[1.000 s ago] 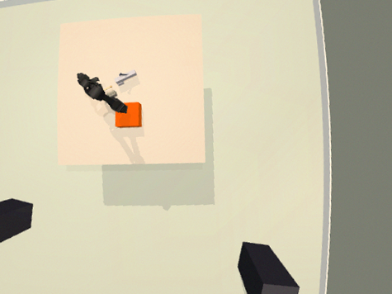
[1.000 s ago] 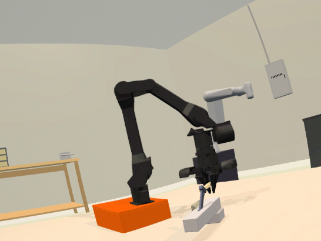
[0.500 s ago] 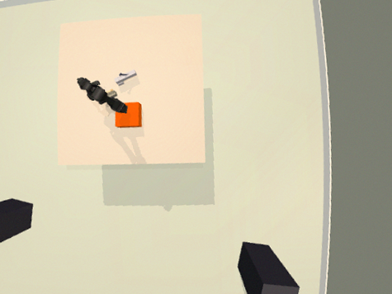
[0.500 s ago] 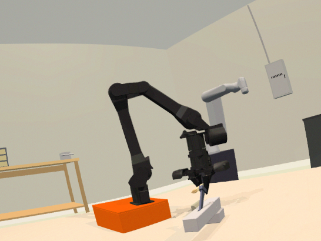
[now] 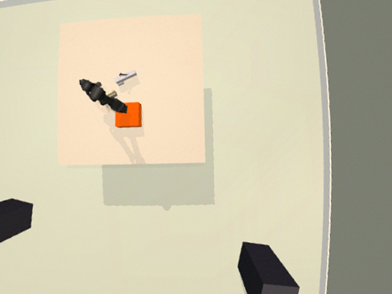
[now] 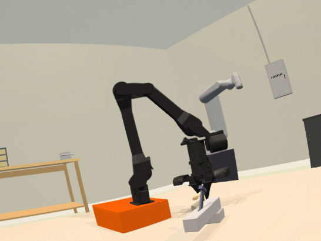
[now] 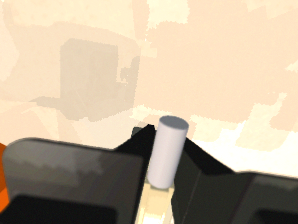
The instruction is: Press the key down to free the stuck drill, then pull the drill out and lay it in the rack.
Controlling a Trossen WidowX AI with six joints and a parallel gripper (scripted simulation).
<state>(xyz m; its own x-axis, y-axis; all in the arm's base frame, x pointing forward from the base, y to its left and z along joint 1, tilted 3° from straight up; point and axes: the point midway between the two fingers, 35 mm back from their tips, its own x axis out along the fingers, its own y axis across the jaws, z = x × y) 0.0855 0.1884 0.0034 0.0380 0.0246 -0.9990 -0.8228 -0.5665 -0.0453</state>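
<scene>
Now: gripper tip 30 mm to the left of the drill, 30 mm below it and 20 mm short of it. The rest, counted from my gripper tip: blue key 190 mm ahead, 140 mm to the right, 60 mm above; then rack 40 mm to the right, 30 mm ahead, 10 mm below.
</scene>
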